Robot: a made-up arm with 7 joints.
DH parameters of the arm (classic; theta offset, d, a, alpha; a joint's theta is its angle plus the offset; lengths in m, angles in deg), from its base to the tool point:
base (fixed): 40.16 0 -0.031 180
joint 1: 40.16 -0.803 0.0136 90
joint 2: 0 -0.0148 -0.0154 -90
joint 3: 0 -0.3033 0.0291 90
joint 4: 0 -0.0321 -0.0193 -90
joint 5: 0 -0.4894 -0.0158 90
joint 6: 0 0.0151 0.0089 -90
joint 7: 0 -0.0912 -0.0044 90
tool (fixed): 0 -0.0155 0 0
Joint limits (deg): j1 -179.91..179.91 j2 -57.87..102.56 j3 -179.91..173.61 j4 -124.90..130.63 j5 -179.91..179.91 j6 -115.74..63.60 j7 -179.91..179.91
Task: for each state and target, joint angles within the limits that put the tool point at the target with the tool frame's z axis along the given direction. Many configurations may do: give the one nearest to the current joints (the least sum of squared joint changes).
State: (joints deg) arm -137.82 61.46 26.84 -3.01 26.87 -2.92 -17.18
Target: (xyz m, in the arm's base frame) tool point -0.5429 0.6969 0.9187 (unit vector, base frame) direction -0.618 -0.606 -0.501
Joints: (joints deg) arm -133.33 70.60 23.39 23.72 31.67 -18.97 -24.07
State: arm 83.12 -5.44 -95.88 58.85 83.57 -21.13 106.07
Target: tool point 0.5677 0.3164 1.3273 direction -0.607 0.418 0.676
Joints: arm 127.86 -50.80 -90.23 23.65 105.45 -4.96 131.15
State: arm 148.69 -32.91 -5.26 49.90 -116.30 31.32 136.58
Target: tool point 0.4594 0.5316 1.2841 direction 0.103 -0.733 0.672
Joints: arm 136.90 -55.93 8.08 2.15 -100.98 -5.09 145.44
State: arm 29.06 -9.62 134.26 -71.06 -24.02 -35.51 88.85
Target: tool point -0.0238 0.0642 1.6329 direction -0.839 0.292 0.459
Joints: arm 30.62 -20.44 165.45 -22.71 -10.11 -24.85 98.86
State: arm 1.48 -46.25 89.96 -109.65 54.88 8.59 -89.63
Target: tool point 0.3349 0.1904 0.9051 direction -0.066 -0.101 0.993
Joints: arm 42.03 -57.87 114.73 -124.51 88.65 -6.08 -54.44
